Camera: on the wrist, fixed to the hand. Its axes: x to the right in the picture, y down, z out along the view.
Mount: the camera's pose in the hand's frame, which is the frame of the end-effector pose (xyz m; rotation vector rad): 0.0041 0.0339 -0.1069 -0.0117 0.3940 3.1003
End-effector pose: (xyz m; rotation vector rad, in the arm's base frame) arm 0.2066 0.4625 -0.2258 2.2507 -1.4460 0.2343
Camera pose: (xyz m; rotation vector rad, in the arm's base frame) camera 0.1886 0.4964 -0.1203 1.6362 2.4485 -1.0154
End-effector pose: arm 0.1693 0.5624 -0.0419 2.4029 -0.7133 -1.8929
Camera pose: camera 0.2568 0.5014 -0.0071 -0.3277 -1.7374 0.2084
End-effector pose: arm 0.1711 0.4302 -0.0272 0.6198 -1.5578 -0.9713
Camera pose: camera 0.2777 0.4178 0.0055 -1.4643 -0.4694 1.4254
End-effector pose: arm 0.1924 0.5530 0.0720 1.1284 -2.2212 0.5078
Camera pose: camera 0.1980 0.6306 0.1529 2.5414 1.1694 -1.0305
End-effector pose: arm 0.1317 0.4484 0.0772 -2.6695 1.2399 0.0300
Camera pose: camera 0.1017 0.4040 0.1758 -1.2273 -2.7487 0.0424
